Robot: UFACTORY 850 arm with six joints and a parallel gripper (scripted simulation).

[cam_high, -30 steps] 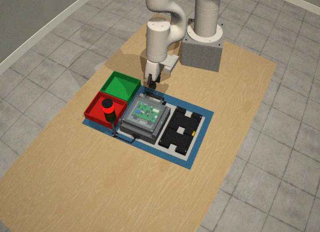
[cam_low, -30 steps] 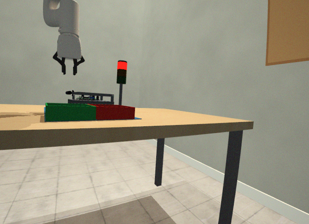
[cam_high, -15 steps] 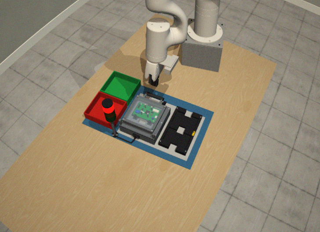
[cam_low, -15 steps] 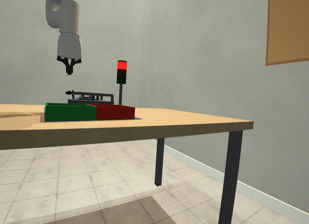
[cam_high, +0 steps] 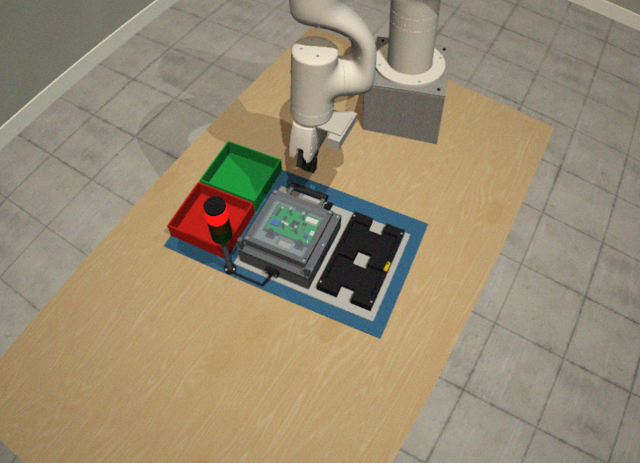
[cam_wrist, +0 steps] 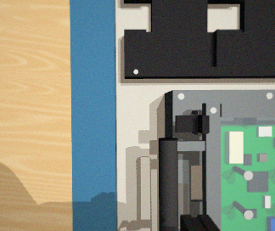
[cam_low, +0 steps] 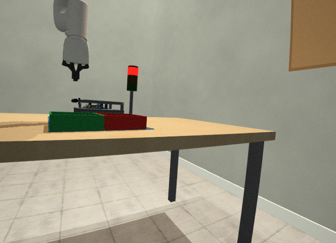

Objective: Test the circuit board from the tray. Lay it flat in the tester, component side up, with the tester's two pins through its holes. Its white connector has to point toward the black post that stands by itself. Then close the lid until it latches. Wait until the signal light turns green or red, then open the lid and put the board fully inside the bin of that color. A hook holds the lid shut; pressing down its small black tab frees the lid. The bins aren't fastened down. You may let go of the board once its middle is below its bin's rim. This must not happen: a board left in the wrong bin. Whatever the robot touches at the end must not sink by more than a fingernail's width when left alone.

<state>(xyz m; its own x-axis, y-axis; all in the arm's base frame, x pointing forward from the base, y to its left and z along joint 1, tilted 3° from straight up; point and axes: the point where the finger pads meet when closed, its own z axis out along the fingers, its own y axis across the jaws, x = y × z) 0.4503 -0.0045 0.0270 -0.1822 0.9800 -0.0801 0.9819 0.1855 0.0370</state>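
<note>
Right now my hand is 1 cm short of the latch hook, 6 cm to the right of it and 11 cm above it. From my hand the other things lie so: green circuit board: 8 cm ahead, 2 cm to the left, 12 cm below; clear lid: 9 cm ahead, 2 cm to the left, 11 cm below; green bin: 2 cm ahead, 20 cm to the right, 18 cm below.
</note>
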